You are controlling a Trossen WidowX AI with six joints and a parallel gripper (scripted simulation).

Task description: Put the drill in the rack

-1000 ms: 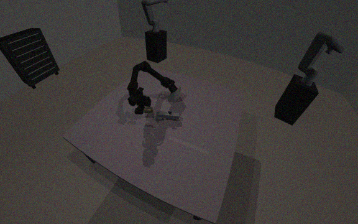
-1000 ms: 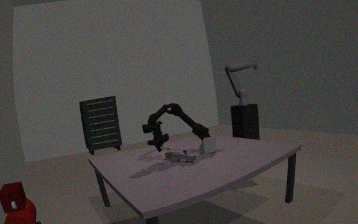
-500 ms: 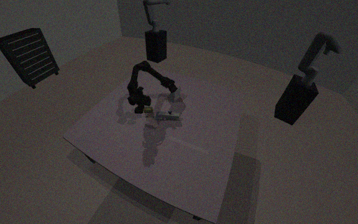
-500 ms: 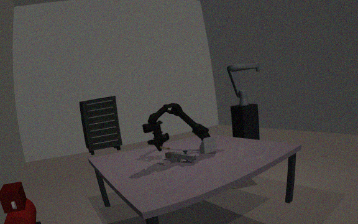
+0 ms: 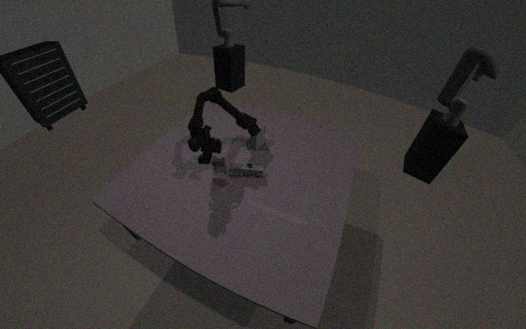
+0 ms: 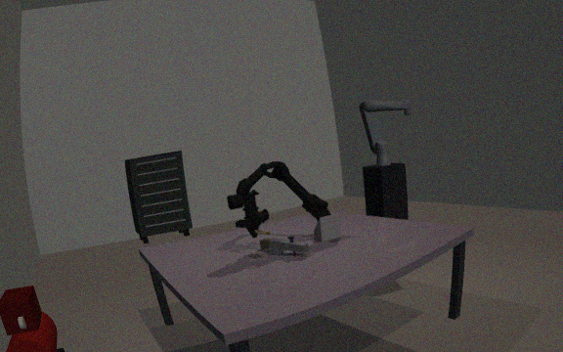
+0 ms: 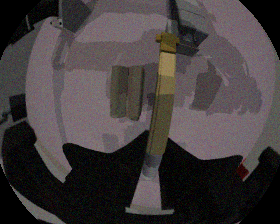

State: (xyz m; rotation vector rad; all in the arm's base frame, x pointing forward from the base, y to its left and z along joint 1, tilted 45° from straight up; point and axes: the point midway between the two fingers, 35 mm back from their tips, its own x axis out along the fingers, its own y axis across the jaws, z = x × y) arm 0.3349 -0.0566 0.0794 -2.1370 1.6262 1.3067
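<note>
Right now the grey rack is 60 mm behind my gripper tip, 40 mm below it and 10 mm to the left of it. Also, from my gripper tip: key (210 mm to the left, 100 mm behind, 10 mm below); grey block (190 mm to the left, 80 mm behind, 20 mm below); yellow drill (30 mm to the left, 30 mm above, 20 mm behind).
</note>
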